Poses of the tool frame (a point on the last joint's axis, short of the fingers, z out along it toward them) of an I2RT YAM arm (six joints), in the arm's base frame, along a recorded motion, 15 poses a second.
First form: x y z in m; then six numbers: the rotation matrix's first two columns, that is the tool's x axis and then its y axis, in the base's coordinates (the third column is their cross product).
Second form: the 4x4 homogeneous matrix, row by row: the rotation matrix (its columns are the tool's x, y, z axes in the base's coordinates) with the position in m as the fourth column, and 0 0 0 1 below. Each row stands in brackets. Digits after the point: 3 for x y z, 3 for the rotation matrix.
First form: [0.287 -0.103 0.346 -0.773 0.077 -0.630 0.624 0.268 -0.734]
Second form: [[-0.773 0.624 0.112 0.287], [0.077 0.268 -0.961 -0.103], [-0.630 -0.734 -0.255 0.346], [0 0 0 1]]
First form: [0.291 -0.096 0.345 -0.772 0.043 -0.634 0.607 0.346 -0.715]
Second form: [[-0.772 0.607 0.189 0.291], [0.043 0.346 -0.937 -0.096], [-0.634 -0.715 -0.293 0.345], [0 0 0 1]]
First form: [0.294 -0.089 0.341 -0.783 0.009 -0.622 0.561 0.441 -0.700]
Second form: [[-0.783 0.561 0.268 0.294], [0.009 0.441 -0.897 -0.089], [-0.622 -0.700 -0.350 0.341], [0 0 0 1]]
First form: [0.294 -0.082 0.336 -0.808 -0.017 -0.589 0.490 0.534 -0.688]
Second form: [[-0.808 0.490 0.326 0.294], [-0.017 0.534 -0.845 -0.082], [-0.589 -0.688 -0.423 0.336], [0 0 0 1]]
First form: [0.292 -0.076 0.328 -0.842 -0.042 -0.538 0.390 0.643 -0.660]
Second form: [[-0.842 0.390 0.374 0.292], [-0.042 0.643 -0.766 -0.076], [-0.538 -0.660 -0.525 0.328], [0 0 0 1]]
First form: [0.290 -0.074 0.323 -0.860 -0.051 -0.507 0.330 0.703 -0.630]
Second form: [[-0.860 0.330 0.389 0.290], [-0.051 0.703 -0.709 -0.074], [-0.507 -0.630 -0.588 0.323], [0 0 0 1]]
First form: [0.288 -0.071 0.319 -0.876 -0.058 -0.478 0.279 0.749 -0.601]
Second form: [[-0.876 0.279 0.393 0.288], [-0.058 0.749 -0.660 -0.071], [-0.478 -0.601 -0.640 0.319], [0 0 0 1]]
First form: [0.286 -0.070 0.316 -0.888 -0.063 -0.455 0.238 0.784 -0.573]
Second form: [[-0.888 0.238 0.393 0.286], [-0.063 0.784 -0.617 -0.070], [-0.455 -0.573 -0.681 0.316], [0 0 0 1]]
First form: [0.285 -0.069 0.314 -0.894 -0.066 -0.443 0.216 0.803 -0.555]
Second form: [[-0.894 0.216 0.392 0.285], [-0.066 0.803 -0.592 -0.069], [-0.443 -0.555 -0.704 0.314], [0 0 0 1]]
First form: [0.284 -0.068 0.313 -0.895 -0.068 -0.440 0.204 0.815 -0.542]
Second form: [[-0.895 0.204 0.395 0.284], [-0.068 0.815 -0.575 -0.068], [-0.440 -0.542 -0.716 0.313], [0 0 0 1]]
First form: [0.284 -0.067 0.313 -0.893 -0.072 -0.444 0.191 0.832 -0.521]
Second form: [[-0.893 0.191 0.407 0.284], [-0.072 0.832 -0.550 -0.067], [-0.444 -0.521 -0.729 0.313], [0 0 0 1]]
